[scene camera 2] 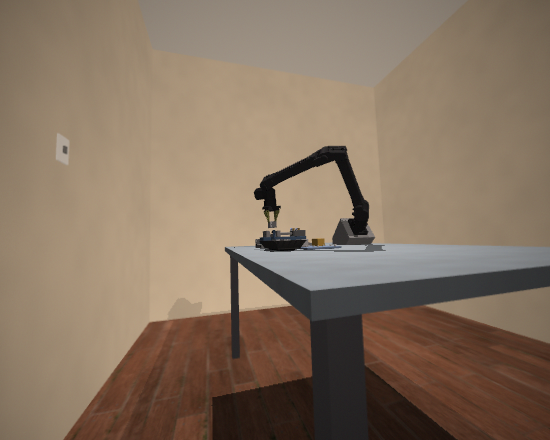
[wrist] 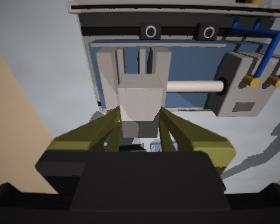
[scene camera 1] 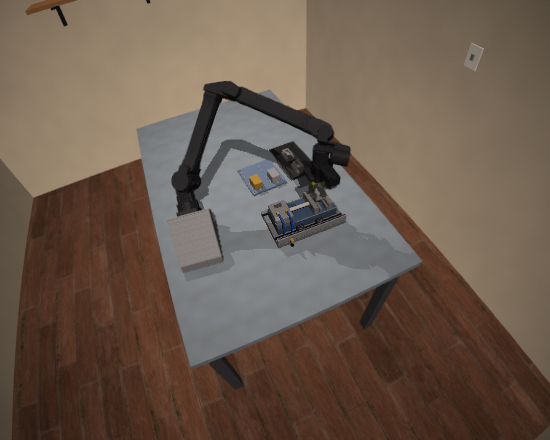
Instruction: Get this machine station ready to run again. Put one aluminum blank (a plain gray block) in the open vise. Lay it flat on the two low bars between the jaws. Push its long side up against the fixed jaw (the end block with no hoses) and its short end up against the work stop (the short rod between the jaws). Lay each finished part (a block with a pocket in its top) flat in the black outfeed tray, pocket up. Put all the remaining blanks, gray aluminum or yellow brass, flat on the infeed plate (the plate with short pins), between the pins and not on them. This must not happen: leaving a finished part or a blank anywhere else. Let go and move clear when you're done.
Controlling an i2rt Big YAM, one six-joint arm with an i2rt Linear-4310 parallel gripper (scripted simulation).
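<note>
I can see my gripper (wrist: 140,111) here, and with it there is a gray aluminum blank (wrist: 140,95).
</note>
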